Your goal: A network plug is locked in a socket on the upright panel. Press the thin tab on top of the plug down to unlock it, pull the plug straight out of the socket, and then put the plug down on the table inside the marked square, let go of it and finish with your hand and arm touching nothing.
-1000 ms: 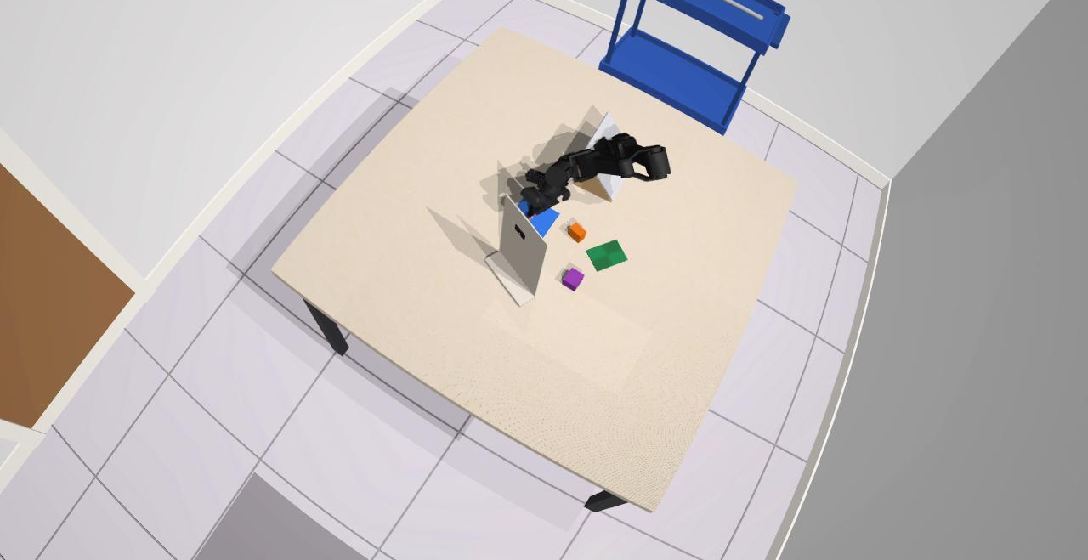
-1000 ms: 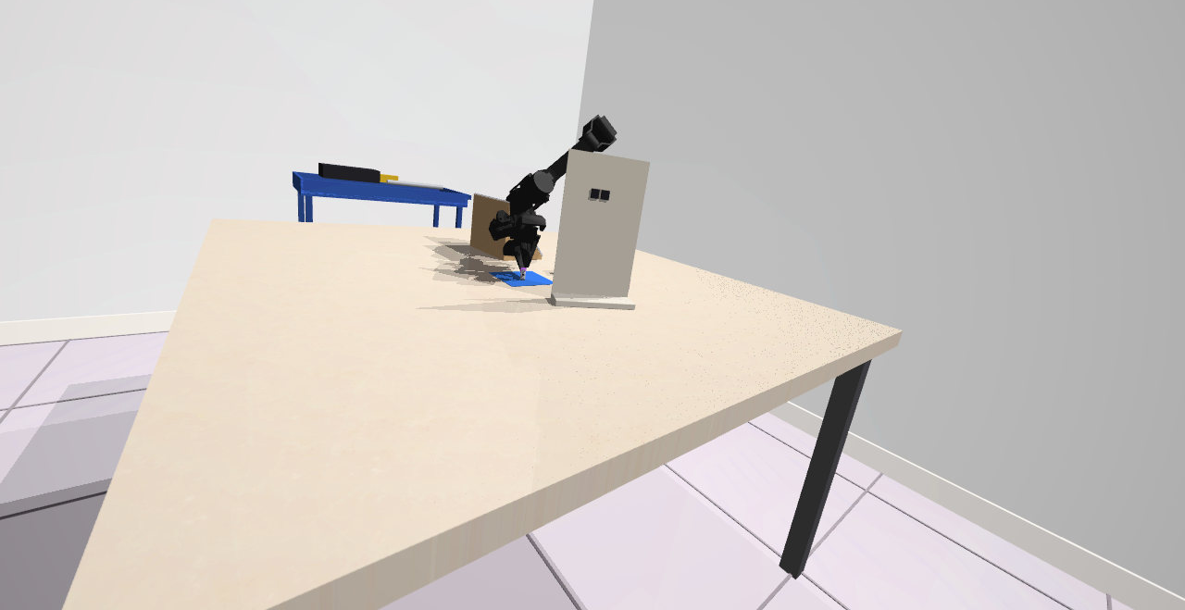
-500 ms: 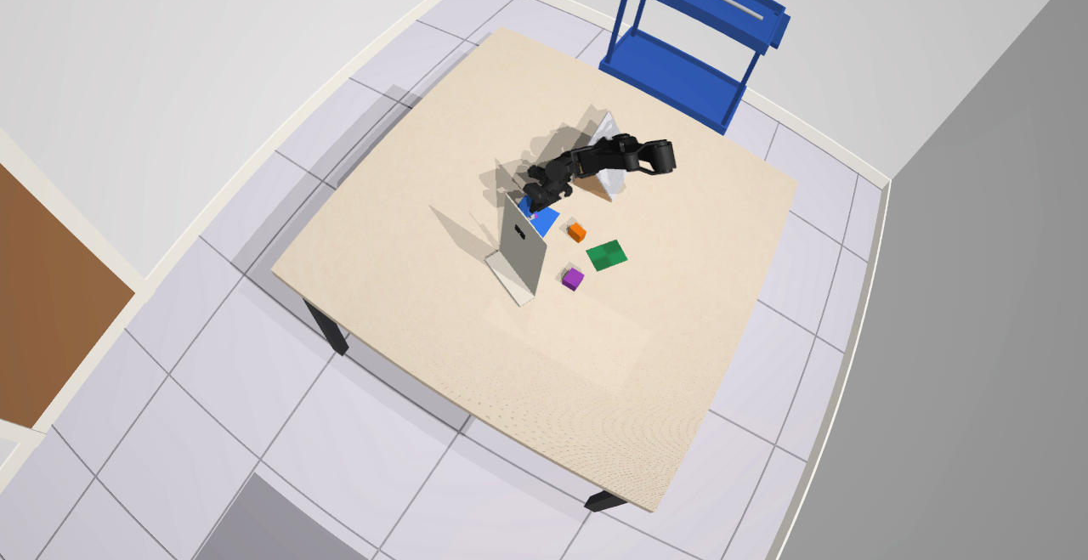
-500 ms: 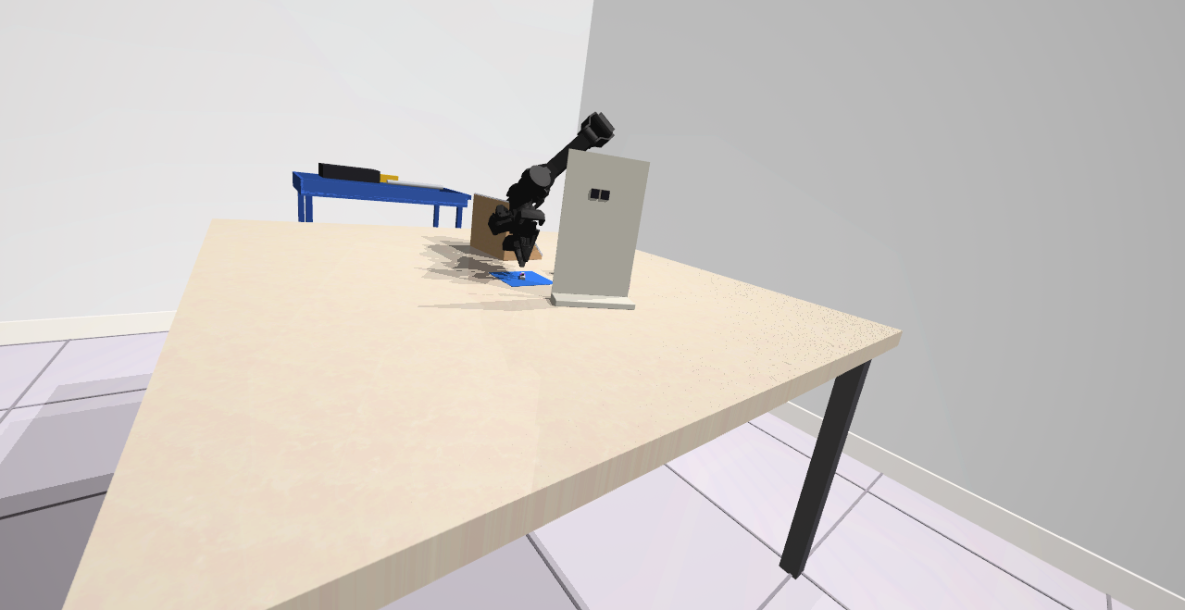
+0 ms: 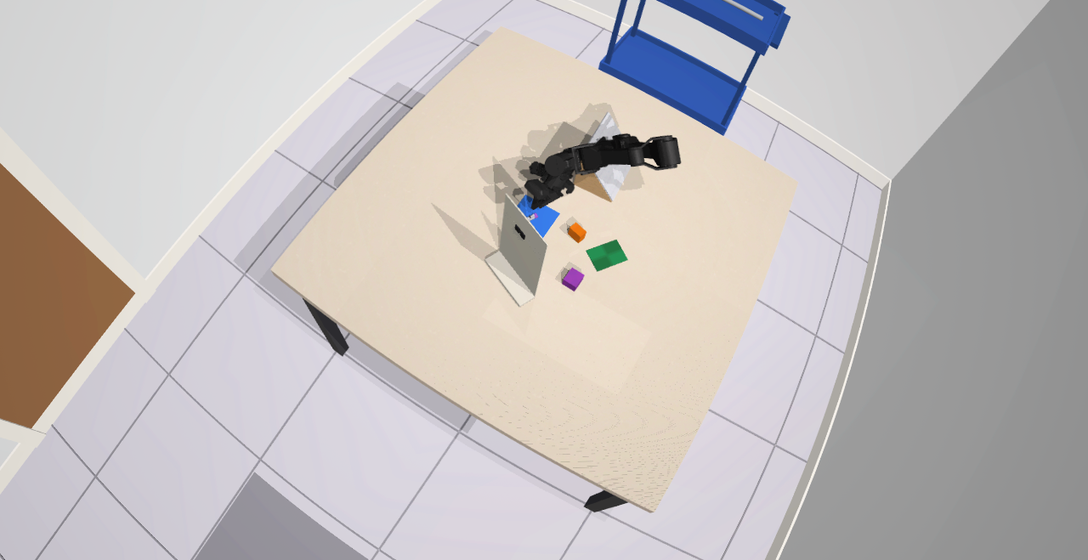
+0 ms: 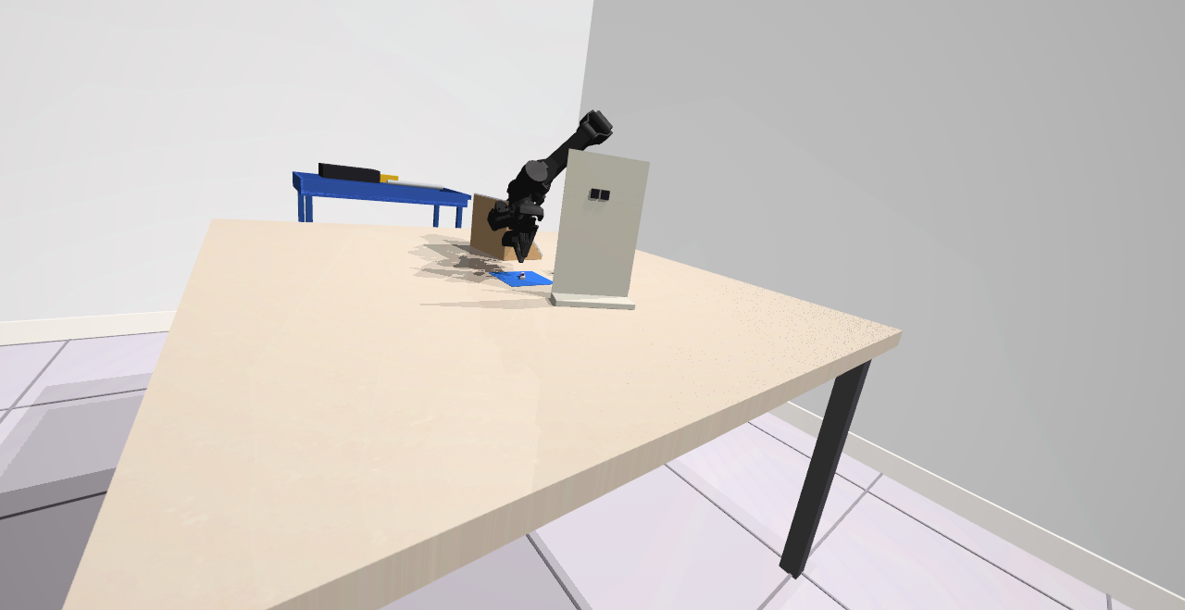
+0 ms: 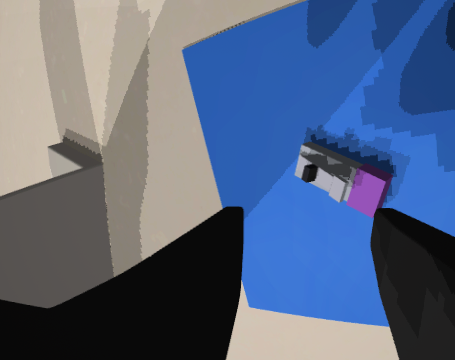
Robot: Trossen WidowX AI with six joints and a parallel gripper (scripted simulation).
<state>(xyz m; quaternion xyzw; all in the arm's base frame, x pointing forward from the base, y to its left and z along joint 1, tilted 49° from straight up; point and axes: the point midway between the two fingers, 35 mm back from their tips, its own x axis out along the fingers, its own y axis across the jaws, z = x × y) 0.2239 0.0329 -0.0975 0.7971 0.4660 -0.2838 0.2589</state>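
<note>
Right now my gripper tip is 10 mm short of the purple plug and 40 mm above it. Round my gripper tip: blue square (10 mm ahead, 40 mm below); upright grey panel (190 mm ahead, 70 mm to the left, 90 mm above).
</note>
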